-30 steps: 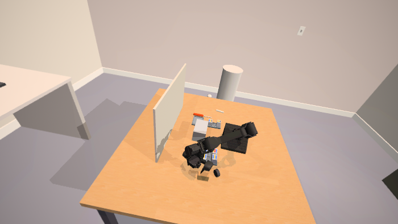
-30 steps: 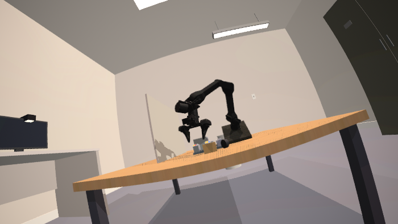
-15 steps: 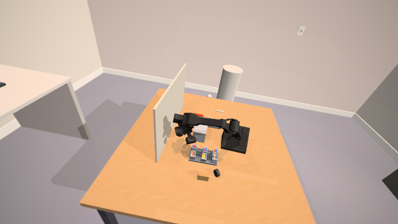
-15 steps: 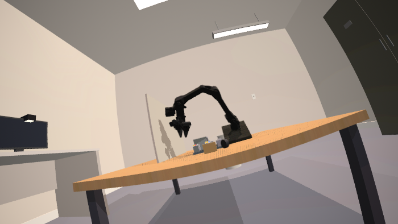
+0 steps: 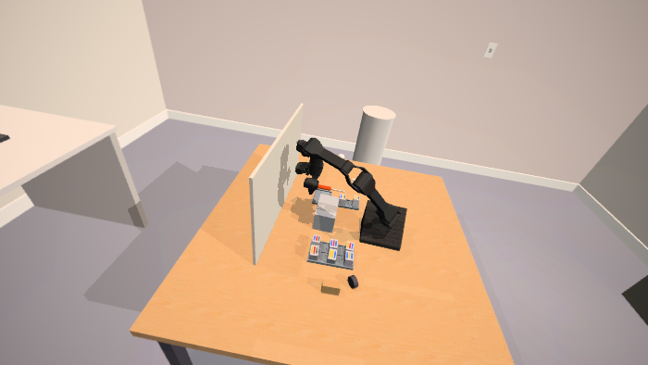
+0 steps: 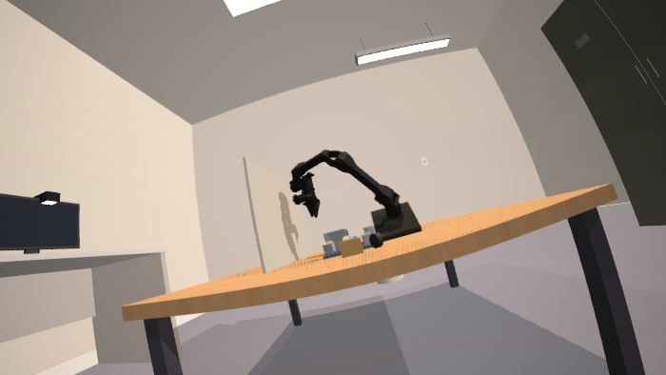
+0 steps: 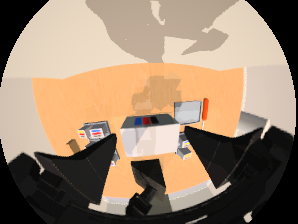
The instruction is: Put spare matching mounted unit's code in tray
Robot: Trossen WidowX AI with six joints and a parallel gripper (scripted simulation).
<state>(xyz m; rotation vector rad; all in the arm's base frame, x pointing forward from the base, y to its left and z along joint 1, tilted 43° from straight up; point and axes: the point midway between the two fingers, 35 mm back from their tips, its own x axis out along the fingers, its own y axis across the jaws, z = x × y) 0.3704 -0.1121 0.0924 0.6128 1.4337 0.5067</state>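
My gripper tip is 140 mm above the mounted unit and 90 mm past it. Round my gripper tip: grey tray (200 mm behind, 180 mm below, 150 mm to the right); brown block (390 mm to the left, 170 mm below, 150 mm behind); beige panel (150 mm ahead, 30 mm above, 20 mm to the right).
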